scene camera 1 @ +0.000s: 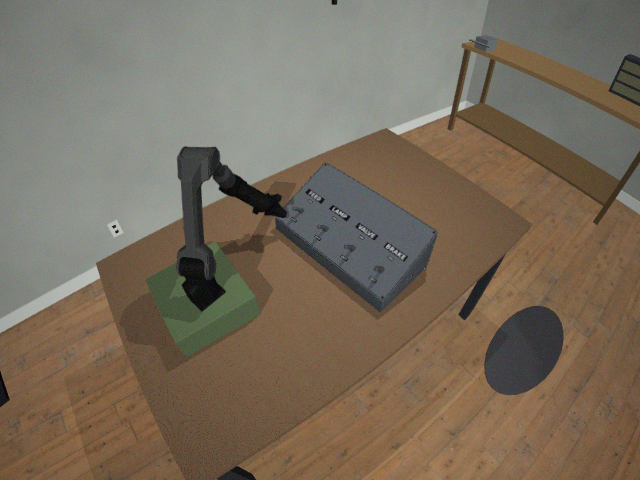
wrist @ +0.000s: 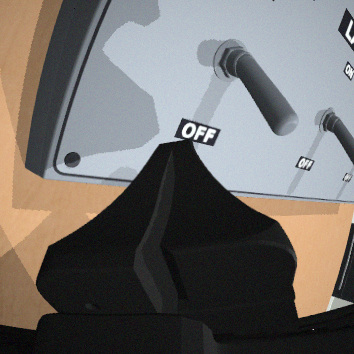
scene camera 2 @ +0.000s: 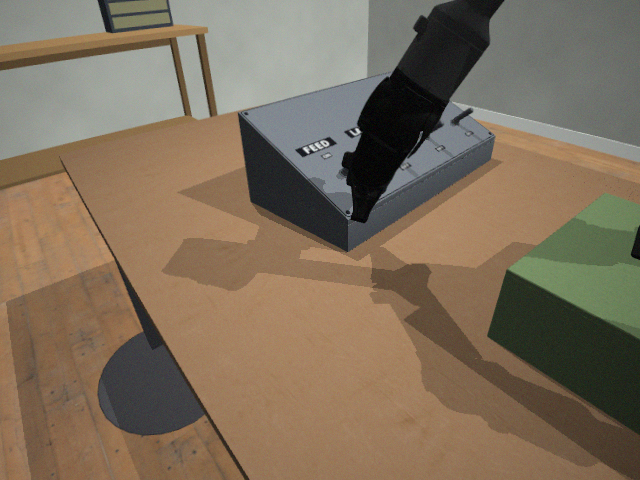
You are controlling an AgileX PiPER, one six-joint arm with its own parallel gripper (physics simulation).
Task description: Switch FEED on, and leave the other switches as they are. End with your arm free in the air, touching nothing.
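Note:
The grey sloped switch panel (scene camera 1: 356,188) (scene camera 2: 289,116) (wrist: 175,90) stands on the table. The FEED lever (scene camera 1: 298,210) (wrist: 265,95) leans down the slope, towards its OFF side, like the LAMP lever (scene camera 1: 323,227) (wrist: 342,135), the VALVE lever (scene camera 1: 350,248) and the BRAKE lever (scene camera 1: 379,269) (scene camera 2: 461,116). My gripper (scene camera 1: 285,212) (scene camera 2: 360,219) (wrist: 178,161) is shut and empty. Its tips are by the panel's low edge near the FEED corner, below the FEED lever and apart from it in the wrist view. Whether they touch the panel I cannot tell. The gripper mostly hides the FEED lever in scene camera 2.
My arm stands on a green block (scene camera 1: 217,330) (scene camera 2: 563,330) on the brown table (scene camera 1: 320,392) (scene camera 2: 310,361). A wooden bench (scene camera 1: 558,72) (scene camera 2: 77,43) stands beyond the table. A dark round disc (scene camera 1: 524,351) (scene camera 2: 149,392) is low beside the table.

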